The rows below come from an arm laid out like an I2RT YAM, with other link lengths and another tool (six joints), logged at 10 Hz.
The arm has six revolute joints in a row. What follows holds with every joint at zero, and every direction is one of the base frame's. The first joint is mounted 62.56 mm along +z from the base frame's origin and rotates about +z. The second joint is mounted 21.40 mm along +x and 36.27 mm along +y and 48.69 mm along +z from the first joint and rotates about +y. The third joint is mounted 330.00 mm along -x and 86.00 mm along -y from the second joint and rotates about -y. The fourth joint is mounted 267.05 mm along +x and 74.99 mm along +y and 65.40 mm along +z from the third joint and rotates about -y. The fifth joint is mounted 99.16 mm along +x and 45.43 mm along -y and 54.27 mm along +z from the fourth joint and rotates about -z. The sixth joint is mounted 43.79 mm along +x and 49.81 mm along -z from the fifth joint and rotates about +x. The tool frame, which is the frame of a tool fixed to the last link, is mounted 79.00 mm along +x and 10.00 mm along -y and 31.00 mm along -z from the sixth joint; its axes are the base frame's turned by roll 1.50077, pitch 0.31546 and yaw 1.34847 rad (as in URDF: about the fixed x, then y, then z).
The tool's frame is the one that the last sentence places.
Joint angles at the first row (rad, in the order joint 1, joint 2, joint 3, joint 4, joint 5, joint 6):
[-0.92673, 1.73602, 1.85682, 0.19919, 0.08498, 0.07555]
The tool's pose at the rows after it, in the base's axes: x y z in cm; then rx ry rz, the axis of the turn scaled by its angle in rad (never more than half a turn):
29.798 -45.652 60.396 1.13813 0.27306 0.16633
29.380 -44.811 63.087 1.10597 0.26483 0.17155
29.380 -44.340 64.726 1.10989 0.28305 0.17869
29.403 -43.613 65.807 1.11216 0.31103 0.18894
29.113 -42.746 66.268 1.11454 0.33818 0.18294
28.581 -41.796 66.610 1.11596 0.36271 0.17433
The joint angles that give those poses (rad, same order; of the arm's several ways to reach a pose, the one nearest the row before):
[-0.92043, 1.74238, 1.93027, 0.17694, 0.09053, 0.06315]
[-0.91732, 1.75100, 2.02148, 0.12734, 0.08771, 0.05543]
[-0.91499, 1.77477, 2.13090, 0.03123, 0.07396, 0.05400]
[-0.91082, 1.78565, 2.20558, -0.04556, 0.05286, 0.04931]
[-0.90659, 1.77259, 2.22416, -0.09223, 0.04173, 0.03279]
[-0.90466, 1.74927, 2.22349, -0.12856, 0.03177, 0.01583]

